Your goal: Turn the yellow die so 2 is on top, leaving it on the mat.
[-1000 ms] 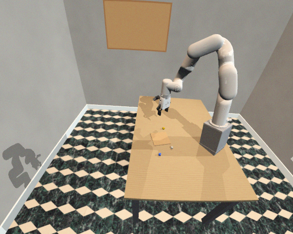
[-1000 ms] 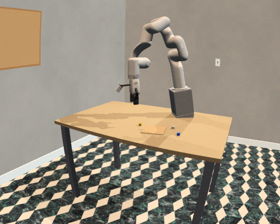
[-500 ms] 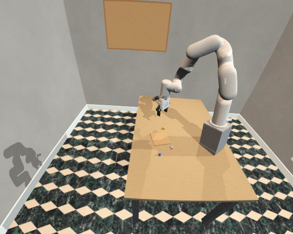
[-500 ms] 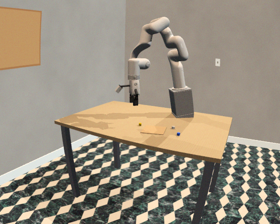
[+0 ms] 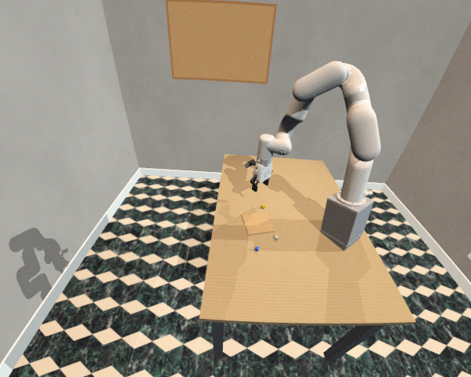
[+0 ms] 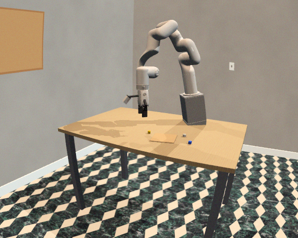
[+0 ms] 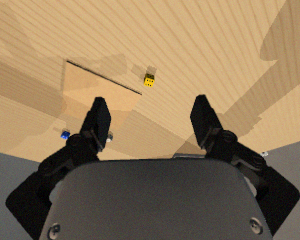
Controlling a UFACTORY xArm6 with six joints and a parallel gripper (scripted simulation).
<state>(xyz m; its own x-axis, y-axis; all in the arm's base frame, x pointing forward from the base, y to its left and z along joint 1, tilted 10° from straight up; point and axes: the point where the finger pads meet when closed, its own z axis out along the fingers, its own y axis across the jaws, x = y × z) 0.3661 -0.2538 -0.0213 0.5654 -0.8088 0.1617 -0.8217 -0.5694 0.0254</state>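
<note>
My gripper is now 12 cm above the yellow die, 3 cm to the right of it and 2 cm past it. Round my hand: white die 26 cm to the left, 12 cm below, 3 cm behind; blue die 31 cm to the left, 12 cm below, 8 cm ahead; tan mat 15 cm to the left, 13 cm below, 3 cm ahead.
</note>
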